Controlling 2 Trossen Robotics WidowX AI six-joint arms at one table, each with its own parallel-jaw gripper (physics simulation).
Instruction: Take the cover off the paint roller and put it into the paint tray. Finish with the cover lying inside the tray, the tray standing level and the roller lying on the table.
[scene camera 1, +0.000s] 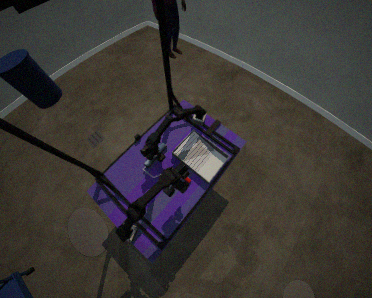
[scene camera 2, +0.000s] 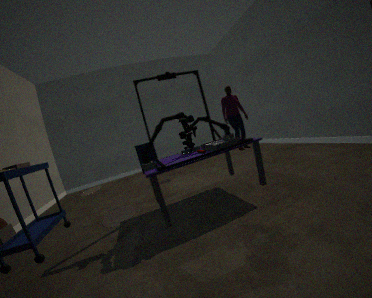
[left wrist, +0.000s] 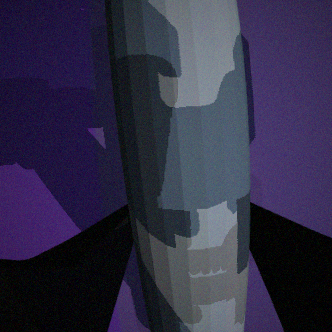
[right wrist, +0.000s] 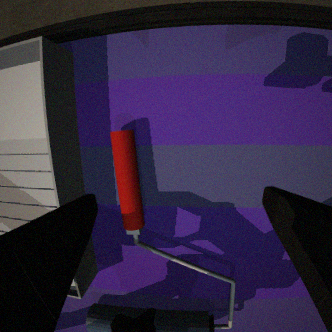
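Where they show: left gripper, fingertip midpoint: (scene camera 1: 155, 156) (scene camera 2: 190, 151) (left wrist: 187, 210) (right wrist: 153, 318); right gripper, fingertip midpoint: (scene camera 2: 191, 139) (right wrist: 179, 198); left arm's base, origin of the base link: (scene camera 1: 199, 116) (scene camera 2: 227, 134); right arm's base, origin of the base link: (scene camera 1: 127, 232) (scene camera 2: 147, 163).
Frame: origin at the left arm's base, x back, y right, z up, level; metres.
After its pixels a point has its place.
Observation:
The paint roller lies on the purple table (scene camera 1: 123, 174) @(x -0.692, y 0.423, z -0.088 m), left of the tray in scene camera 1. Its red handle (scene camera 1: 188, 179) @(x -0.551, y -0.088, z -0.056 m) (right wrist: 126, 178) @(x -0.546, y -0.045, z -0.055 m) (scene camera 2: 200, 151) @(x -0.553, y -0.042, z -0.066 m) joins a thin wire frame (right wrist: 184, 261) @(x -0.571, y 0.109, z -0.064 m) that runs to the grey cover (scene camera 1: 162, 146) @(x -0.371, y 0.201, z -0.034 m) (left wrist: 201, 158) @(x -0.492, y 0.246, z -0.034 m). My left gripper (scene camera 1: 153, 155) @(x -0.461, y 0.235, z -0.073 m) (left wrist: 187, 210) @(x -0.461, y 0.235, z -0.073 m) is shut on the cover, low over the table. My right gripper (scene camera 1: 182, 184) @(x -0.631, y -0.047, z 0.084 m) (right wrist: 179, 198) @(x -0.631, y -0.047, z 0.084 m) is open and empty, hanging just above the red handle. The grey ribbed paint tray (scene camera 1: 211, 168) @(x -0.399, y -0.234, z -0.084 m) (right wrist: 23, 115) @(x -0.407, y -0.198, z -0.084 m) (scene camera 2: 214, 144) @(x -0.289, y -0.006, z -0.058 m) stands level with nothing in it.
A black frame of posts and rails (scene camera 1: 167, 74) @(x 0.034, y 0.289, z 0.335 m) (scene camera 2: 167, 76) @(x -0.349, y 0.447, z 0.936 m) surrounds the table. A person (scene camera 2: 232, 112) stands behind the table near the wall. A blue cart (scene camera 2: 46, 189) stands far off at the left of scene camera 2.

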